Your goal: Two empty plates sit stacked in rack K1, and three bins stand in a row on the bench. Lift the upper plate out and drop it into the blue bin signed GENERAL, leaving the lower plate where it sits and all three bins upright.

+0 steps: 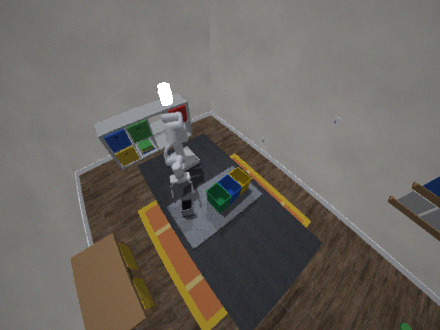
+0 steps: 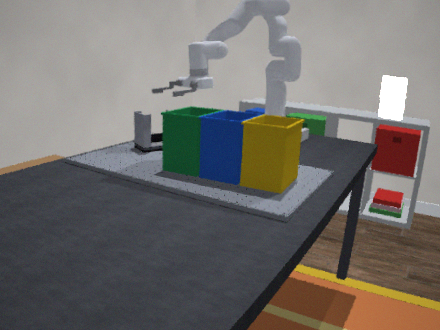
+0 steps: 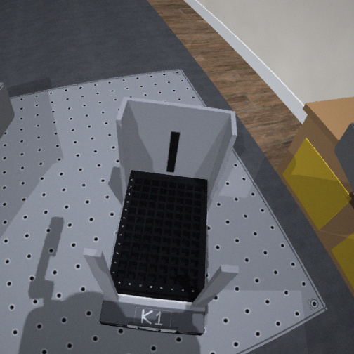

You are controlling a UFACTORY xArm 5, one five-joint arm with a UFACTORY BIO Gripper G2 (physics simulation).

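Frame: origin at the arm's base, x back, y right, z up, level; centimetres.
Seen in the pictures: hand, its tool point: (image 1: 183,193) (image 2: 167,92).
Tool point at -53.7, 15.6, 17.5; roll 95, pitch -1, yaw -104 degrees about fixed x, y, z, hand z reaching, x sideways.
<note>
Offsets run from my tool point to a thing's top centre, as dx, dy, dz. Level surfaces: height alone.
Rack K1 @[-3.9, +0.9, -7.3] (image 1: 188,213) (image 2: 143,130) (image 3: 207,132) stands upright on the perforated board. A black gridded upper plate (image 3: 162,235) lies in it, between the tall back walls and two front posts. The lower plate is hidden or cannot be told apart beneath it. My gripper (image 1: 182,194) (image 2: 166,92) (image 3: 176,131) is open and empty, above the rack and apart from it. The blue bin @[-9.8, -38.6, -3.2] (image 1: 230,188) (image 2: 220,150) stands upright between the green bin @[-12.7, -25.8, -3.2] (image 1: 218,199) (image 2: 181,142) and the yellow bin @[-6.9, -51.3, -3.2] (image 1: 241,180) (image 2: 270,155), both upright. No GENERAL sign is readable.
The perforated board @[dz -21.2] (image 1: 202,235) (image 2: 312,182) (image 3: 280,305) lies on the dark bench @[dz -22.5] (image 1: 260,260) (image 2: 125,250). The bins stand in a close row to one side of the rack. A shelf unit (image 1: 145,113) (image 2: 422,175) stands behind the arm. A brown cabinet (image 1: 105,285) stands off the bench.
</note>
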